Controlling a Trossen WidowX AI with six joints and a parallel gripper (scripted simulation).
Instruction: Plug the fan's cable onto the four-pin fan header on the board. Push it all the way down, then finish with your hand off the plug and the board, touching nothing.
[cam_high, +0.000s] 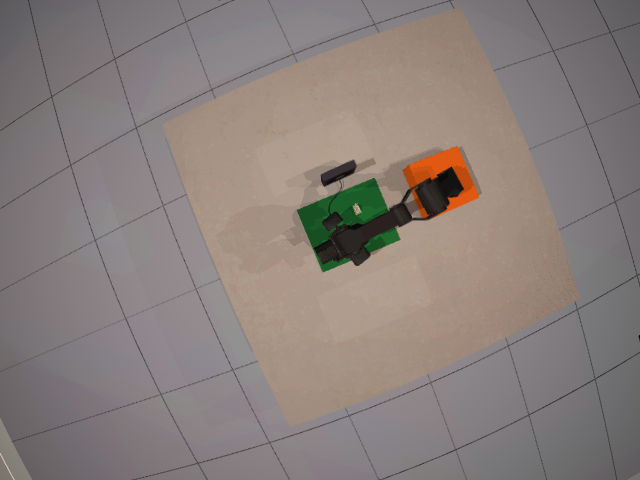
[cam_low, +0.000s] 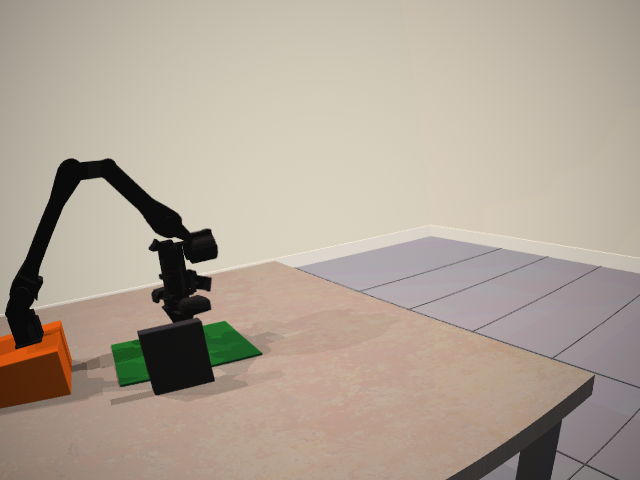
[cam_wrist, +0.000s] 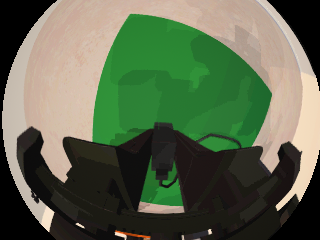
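My gripper tip is 3 cm past the green board, 4 cm to the left of it and 3 cm above it. Also, from my gripper tip: white four-pin header (8 cm behind, 8 cm to the right, 2 cm below); then black fan (7 cm behind, 21 cm to the right, 4 cm above); then dark plug (1 cm behind, 1 cm above).
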